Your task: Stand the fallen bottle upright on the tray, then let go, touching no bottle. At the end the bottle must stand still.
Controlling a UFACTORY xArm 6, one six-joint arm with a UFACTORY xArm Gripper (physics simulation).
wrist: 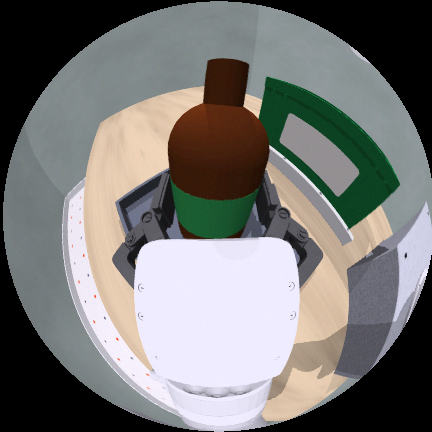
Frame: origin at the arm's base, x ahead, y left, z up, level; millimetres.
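Seen in the pictures: gripper, fingertip midpoint: (214,179).
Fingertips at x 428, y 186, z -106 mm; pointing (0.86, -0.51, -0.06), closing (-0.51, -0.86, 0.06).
Note:
A point is followed by its place in that frame.
The brown bottle (218,155) @(z -50, x 399, y 202 mm) with a green band fills the middle of the wrist view, its neck pointing to the top of the view. My gripper (214,179) @(z -106, x 428, y 186 mm) is shut on the bottle, with one dark finger on each side of it at the green band. The bottle's lower end is hidden behind the white gripper housing. The grey-blue tray (118,212) @(z -161, x 495, y 308 mm) shows behind the bottle and fingers, its corner out to the left. Whether the bottle's base touches the tray is hidden.
A green crate (370,185) @(z -67, x 308, y 0 mm) with a grey panel stands at the upper right, behind a low grey rail (320,196) @(z -158, x 358, y 15 mm). A grey and white block-shaped object (372,300) @(z -120, x 143, y 65 mm) is at the right. A white dotted strip (82,270) runs along the left edge of the wooden table (125,135) @(z -187, x 816, y 279 mm).

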